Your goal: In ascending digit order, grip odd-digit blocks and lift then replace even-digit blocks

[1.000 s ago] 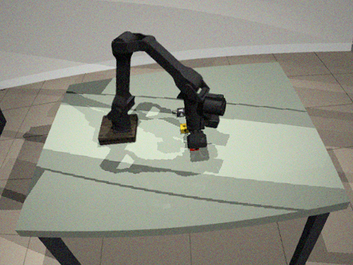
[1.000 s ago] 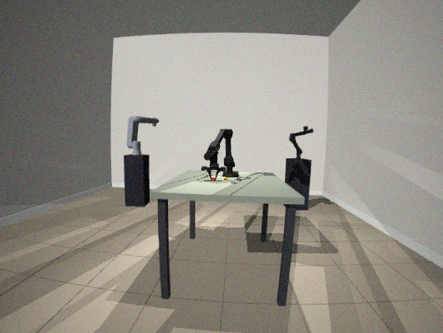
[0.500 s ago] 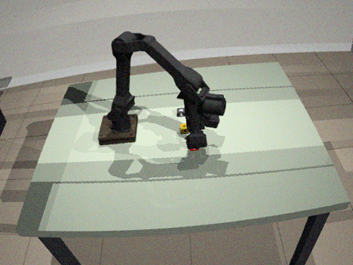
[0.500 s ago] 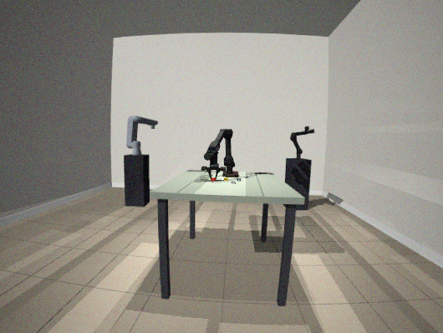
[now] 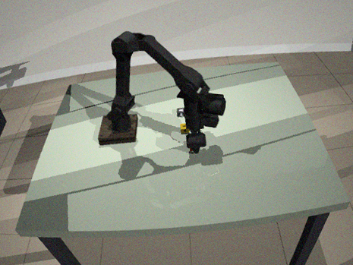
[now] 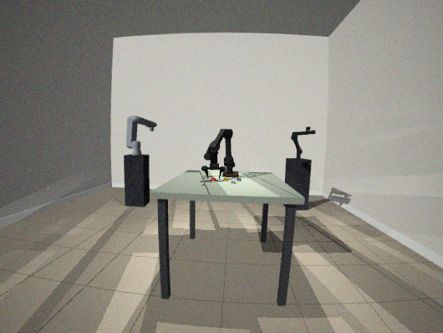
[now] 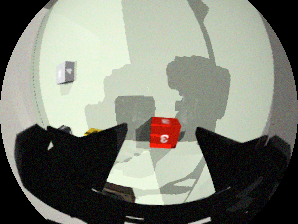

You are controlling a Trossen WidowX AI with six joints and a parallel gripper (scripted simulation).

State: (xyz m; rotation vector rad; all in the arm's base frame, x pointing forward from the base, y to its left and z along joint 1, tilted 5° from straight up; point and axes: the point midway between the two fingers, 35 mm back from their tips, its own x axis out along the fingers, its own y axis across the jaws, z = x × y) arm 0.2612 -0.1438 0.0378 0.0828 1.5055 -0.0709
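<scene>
The red block lies 10 mm behind my gripper tip. From my gripper tip the other things lie so: yellow block (20 mm behind, 100 mm to the left); then black block (20 mm behind, 200 mm to the left).
</scene>
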